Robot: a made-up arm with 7 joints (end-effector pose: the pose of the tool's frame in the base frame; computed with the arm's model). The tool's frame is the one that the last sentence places. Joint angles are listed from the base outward.
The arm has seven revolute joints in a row. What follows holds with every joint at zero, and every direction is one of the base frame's.
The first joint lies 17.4 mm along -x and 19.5 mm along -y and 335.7 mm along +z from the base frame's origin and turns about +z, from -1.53 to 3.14 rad.
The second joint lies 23.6 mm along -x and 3 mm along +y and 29.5 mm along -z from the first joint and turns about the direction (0, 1, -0.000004), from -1.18 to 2.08 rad.
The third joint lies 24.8 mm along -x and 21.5 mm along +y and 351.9 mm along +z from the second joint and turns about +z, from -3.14 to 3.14 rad.
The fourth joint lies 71.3 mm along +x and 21.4 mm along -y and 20.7 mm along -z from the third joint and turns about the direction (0, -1, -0.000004), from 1.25 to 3.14 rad.
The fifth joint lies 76.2 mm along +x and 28.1 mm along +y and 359.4 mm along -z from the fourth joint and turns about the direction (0, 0.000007, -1), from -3.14 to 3.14 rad.
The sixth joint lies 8.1 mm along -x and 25.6 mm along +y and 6.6 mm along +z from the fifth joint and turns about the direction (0, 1, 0.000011), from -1.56 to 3.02 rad.
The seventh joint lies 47.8 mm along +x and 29.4 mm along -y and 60.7 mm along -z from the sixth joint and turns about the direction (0, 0.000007, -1), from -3.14 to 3.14 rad.
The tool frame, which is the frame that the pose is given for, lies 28.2 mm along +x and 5.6 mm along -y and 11.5 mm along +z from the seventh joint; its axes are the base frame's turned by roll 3.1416, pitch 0 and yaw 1.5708 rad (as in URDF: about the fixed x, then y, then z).
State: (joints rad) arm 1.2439 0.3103 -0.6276 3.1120 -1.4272 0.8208 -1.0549
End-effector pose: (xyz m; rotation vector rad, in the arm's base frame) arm 0.0339 0.1879 1.0367 0.1937 0.7099 -0.4077
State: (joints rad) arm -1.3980 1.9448 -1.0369 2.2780 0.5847 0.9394 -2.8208
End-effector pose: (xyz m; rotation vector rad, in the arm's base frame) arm -0.1793 -0.5547 -0.0905 -0.6065 -2.3233 -0.2267
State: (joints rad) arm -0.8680 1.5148 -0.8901 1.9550 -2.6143 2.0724 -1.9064
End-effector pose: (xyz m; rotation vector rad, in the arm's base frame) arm 0.1294 -0.6431 0.1742 0.5124 0.3680 1.2130
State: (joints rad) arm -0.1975 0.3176 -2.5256 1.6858 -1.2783 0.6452 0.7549
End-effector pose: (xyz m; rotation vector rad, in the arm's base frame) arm -0.3310 -0.2289 0.8978 1.3107 -0.9514 -1.8695
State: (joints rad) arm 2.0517 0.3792 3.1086 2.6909 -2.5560 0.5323 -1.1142
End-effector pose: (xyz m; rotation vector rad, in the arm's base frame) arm -0.0540 -0.0099 1.0800 -0.6728 0.2803 2.9645
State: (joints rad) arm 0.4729 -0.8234 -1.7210 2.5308 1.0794 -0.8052 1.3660
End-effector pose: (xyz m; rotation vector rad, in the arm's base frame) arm -0.4633 -0.4440 0.6707 -1.3597 -1.3620 1.9275
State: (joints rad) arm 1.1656 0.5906 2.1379 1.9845 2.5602 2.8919 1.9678
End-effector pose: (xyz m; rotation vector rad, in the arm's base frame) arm -0.2243 0.1580 0.9002 -2.4539 0.6385 -1.6657
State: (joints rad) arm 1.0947 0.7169 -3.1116 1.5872 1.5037 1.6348 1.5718
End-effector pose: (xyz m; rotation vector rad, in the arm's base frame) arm -0.0343 -0.1693 0.9097 -1.7310 1.3047 -1.9000
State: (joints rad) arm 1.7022 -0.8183 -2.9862 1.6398 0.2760 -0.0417 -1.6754
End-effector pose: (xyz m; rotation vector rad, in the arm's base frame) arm 0.1394 -0.7085 0.2882 1.6324 1.6474 -0.4901
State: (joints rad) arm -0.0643 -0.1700 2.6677 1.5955 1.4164 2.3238 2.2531
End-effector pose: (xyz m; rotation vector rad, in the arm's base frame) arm -0.5062 0.1659 0.6145 0.6436 1.7683 -1.4476
